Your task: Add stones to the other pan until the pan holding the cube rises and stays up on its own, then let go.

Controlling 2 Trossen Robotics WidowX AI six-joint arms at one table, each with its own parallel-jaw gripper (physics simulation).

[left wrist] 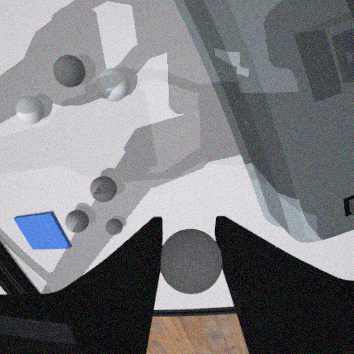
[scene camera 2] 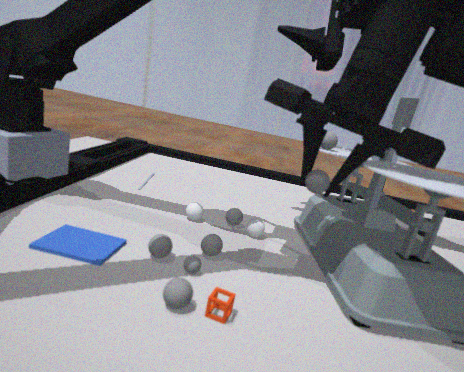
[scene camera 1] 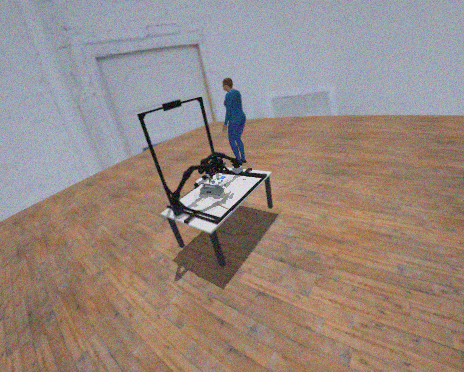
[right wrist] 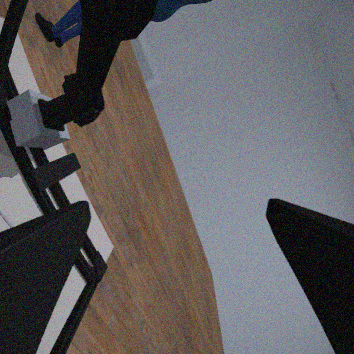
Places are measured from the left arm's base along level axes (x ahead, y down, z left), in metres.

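Where they show: left gripper, fingertip midpoint: (left wrist: 188, 224) (scene camera 2: 313, 190) (scene camera 1: 211, 179); right gripper, fingertip midpoint: (scene camera 1: 225, 158) (right wrist: 179, 208); left arm's base, link origin: (scene camera 2: 15, 126) (scene camera 1: 237, 167) (right wrist: 50, 115); right arm's base, link origin: (scene camera 1: 176, 206).
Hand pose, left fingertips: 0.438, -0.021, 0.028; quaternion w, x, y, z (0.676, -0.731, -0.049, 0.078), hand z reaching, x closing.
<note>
Things, the pixels of their top centre, and the offset from my left fingertips, as dx, dy, dz. Level surfaces: height alone.
- dark grey stone, top centre: (left wrist: 186, 286) (scene camera 2: 320, 169) +0.002, -0.028, -0.009
- blue flat block, top centre: (scene camera 2: 81, 241) (left wrist: 40, 232) -0.228, +0.104, -0.114
- orange open-framed cube, top centre: (scene camera 2: 222, 295) -0.045, +0.089, -0.132
- table, surface height: dy +0.109
The balance scale's grey base (scene camera 1: 211, 191) (scene camera 2: 370, 280) (left wrist: 320, 130) stands at the right in scene camera 2. Its near pan (scene camera 2: 425, 176) is partly hidden; a grey stone (scene camera 2: 330, 140) shows at the far pan. No cube shows in either pan. My left gripper (scene camera 2: 318, 185) (left wrist: 188, 224) is shut on a dark grey stone (scene camera 2: 316, 181) (left wrist: 191, 262), beside the base in scene camera 2. Loose grey stones (scene camera 2: 160, 246) (scene camera 2: 211, 244) (scene camera 2: 178, 293) (left wrist: 103, 188) and white stones (scene camera 2: 194, 211) (scene camera 2: 256, 229) (left wrist: 30, 109) lie on the table. My right gripper (right wrist: 179, 208) is open and empty.
A blue flat block (scene camera 2: 77, 244) (left wrist: 43, 231) and an orange open-framed cube (scene camera 2: 220, 305) lie on the table (scene camera 2: 120, 330). The right arm reaches over the scale area, near the left arm. A person (scene camera 1: 235, 117) stands behind the table.
</note>
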